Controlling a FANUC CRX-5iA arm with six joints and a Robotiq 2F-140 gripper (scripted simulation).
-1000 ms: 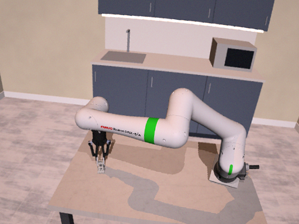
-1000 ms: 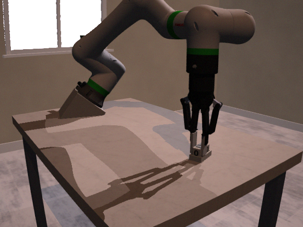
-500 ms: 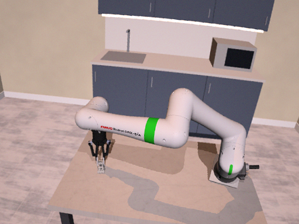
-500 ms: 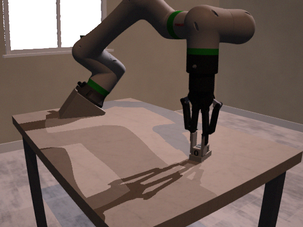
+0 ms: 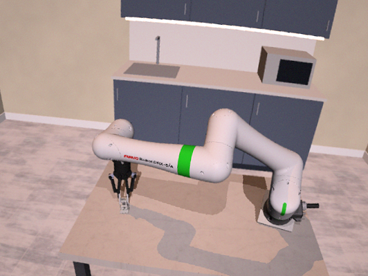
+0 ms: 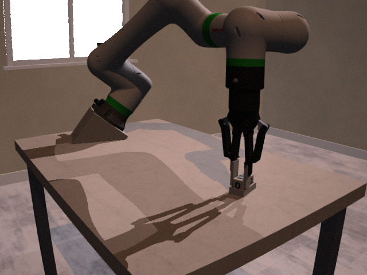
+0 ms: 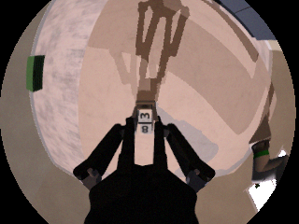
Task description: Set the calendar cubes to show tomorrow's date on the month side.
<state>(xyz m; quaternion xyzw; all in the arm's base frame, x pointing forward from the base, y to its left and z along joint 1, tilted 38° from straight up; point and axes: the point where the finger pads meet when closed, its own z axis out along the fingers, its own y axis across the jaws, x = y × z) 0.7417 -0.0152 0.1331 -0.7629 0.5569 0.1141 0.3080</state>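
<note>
Now: hand 40 mm above the wooden calendar tray, 20 mm to the right of it and 10 mm past it.
</note>
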